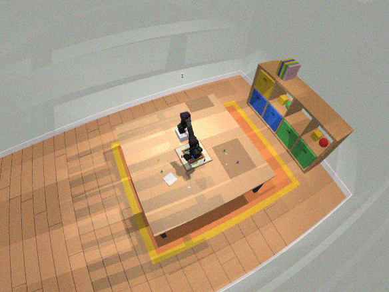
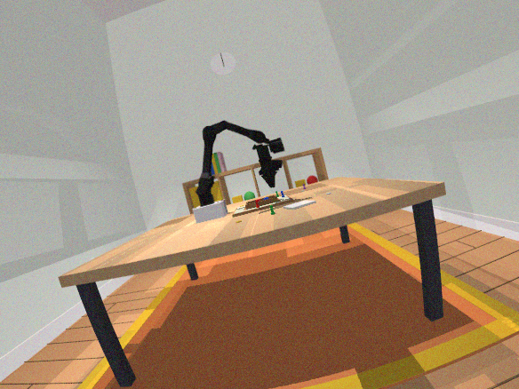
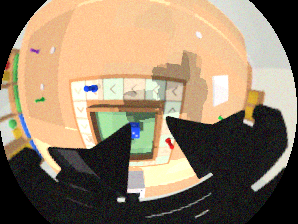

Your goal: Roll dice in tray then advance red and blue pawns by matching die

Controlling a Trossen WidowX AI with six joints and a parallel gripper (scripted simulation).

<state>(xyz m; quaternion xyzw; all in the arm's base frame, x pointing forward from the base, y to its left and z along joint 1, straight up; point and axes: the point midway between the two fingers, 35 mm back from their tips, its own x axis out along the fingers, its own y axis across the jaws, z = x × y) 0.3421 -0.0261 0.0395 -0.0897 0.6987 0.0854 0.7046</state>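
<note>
Now: the blue pawn 11 cm to the left of my gripper tip, 5 cm below it and 4 cm ahead of it. Round my gripper tip: green-floored tray (7 cm below, 7 cm behind, 4 cm to the left); blue die (5 cm below, 5 cm behind, 2 cm to the left); red die (9 cm behind, 5 cm below, 4 cm to the left).
</note>
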